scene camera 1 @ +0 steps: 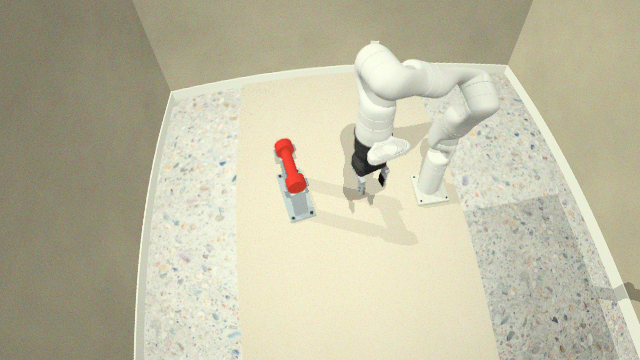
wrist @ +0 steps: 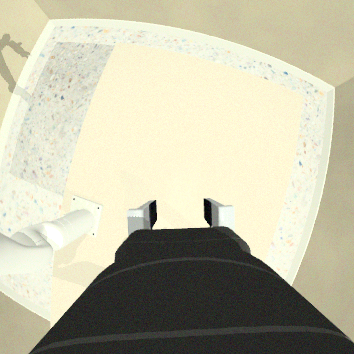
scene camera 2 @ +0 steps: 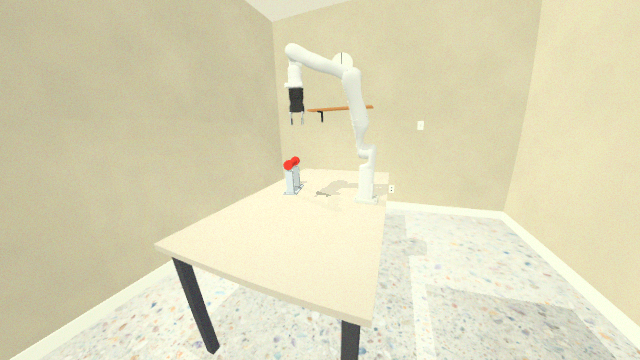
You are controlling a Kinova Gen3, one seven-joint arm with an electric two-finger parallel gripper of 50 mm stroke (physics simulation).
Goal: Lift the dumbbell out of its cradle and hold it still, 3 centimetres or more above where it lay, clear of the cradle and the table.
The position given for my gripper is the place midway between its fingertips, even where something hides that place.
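Observation:
My gripper (scene camera 1: 371, 187), (wrist: 179, 208) is visible. A red dumbbell (scene camera 1: 295, 182) is visible too; the wrist view does not show the dumbbell, hidden by my gripper. Also visible: a grey-blue cradle (scene camera 1: 299, 206).

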